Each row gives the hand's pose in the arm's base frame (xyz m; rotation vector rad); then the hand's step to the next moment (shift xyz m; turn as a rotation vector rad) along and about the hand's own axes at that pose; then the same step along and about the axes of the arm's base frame.
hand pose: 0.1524 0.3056 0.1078 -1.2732 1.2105 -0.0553
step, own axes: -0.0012 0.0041 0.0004 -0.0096 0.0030 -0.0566
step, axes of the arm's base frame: -0.0025 0.0026 -0.0023 -0.0457 -0.0317 0.0145
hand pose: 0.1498 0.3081 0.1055 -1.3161 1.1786 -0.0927
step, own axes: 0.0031 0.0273 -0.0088 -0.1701 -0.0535 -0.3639
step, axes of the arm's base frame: -0.0195 0.0011 -0.0212 -0.3048 -0.1584 0.2149
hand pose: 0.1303 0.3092 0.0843 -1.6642 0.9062 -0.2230
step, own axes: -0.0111 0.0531 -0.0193 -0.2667 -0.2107 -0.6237
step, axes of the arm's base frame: -0.0423 -0.0087 -0.0381 -0.4530 -0.2844 0.4674
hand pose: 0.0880 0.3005 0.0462 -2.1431 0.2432 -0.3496
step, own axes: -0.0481 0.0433 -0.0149 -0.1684 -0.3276 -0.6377
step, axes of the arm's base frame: -0.0521 -0.0211 -0.0355 -0.3605 -0.2599 0.5872
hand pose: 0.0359 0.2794 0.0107 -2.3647 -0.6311 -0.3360
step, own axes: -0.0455 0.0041 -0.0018 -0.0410 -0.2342 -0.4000
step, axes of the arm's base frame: -0.0367 -0.0199 -0.0186 -0.1861 -0.1212 0.4089
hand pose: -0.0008 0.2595 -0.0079 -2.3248 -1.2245 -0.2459
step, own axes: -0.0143 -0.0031 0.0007 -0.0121 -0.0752 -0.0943
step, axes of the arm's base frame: -0.0109 -0.0085 -0.0049 -0.0615 -0.0209 0.1023
